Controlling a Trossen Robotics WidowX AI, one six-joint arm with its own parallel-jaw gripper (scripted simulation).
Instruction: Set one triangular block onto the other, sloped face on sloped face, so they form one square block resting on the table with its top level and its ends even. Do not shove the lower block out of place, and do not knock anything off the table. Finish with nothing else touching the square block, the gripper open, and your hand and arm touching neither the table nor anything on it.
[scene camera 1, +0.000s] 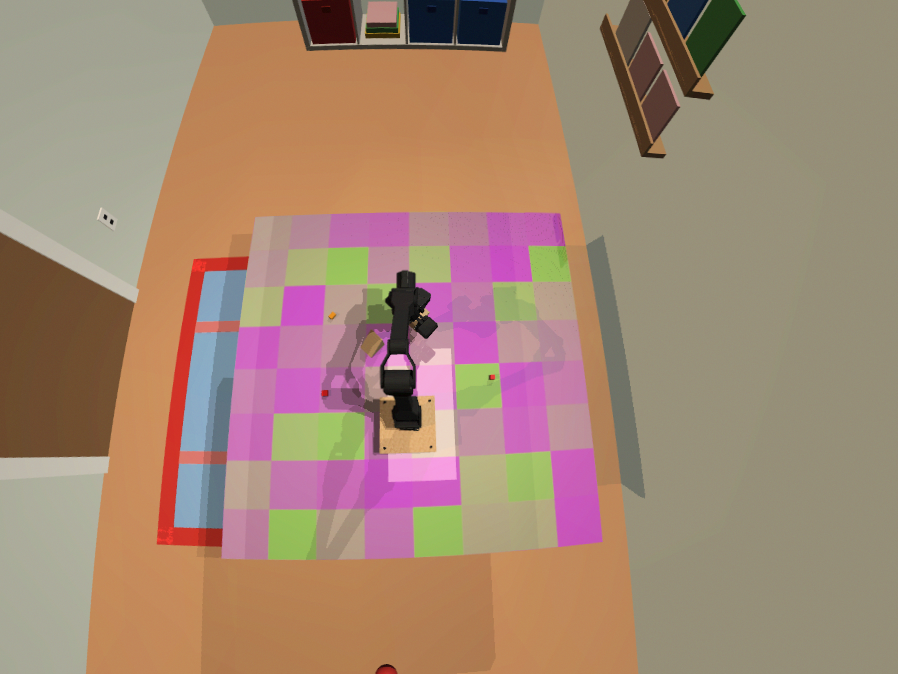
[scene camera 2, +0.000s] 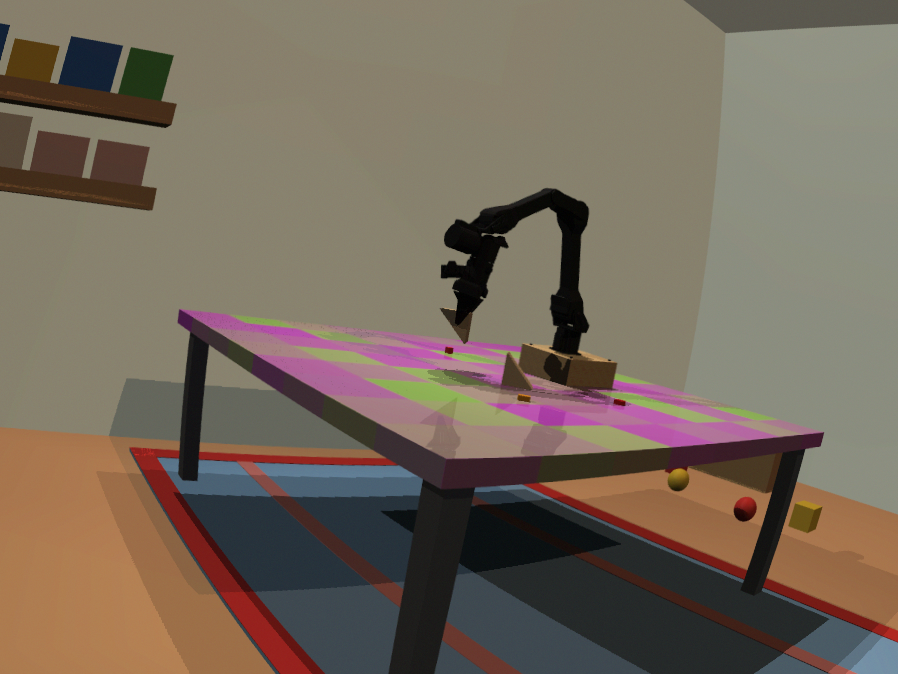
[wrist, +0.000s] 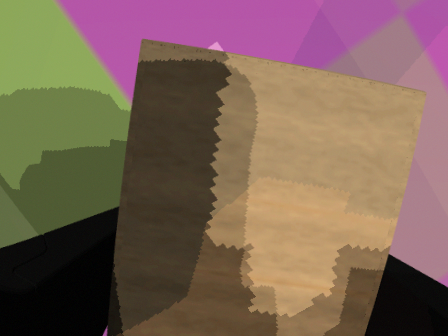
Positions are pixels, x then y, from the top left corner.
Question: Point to my gripper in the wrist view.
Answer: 241, 233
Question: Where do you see a wooden triangular block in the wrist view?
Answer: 253, 190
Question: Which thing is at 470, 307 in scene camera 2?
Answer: My gripper.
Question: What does my gripper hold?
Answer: A wooden triangular block.
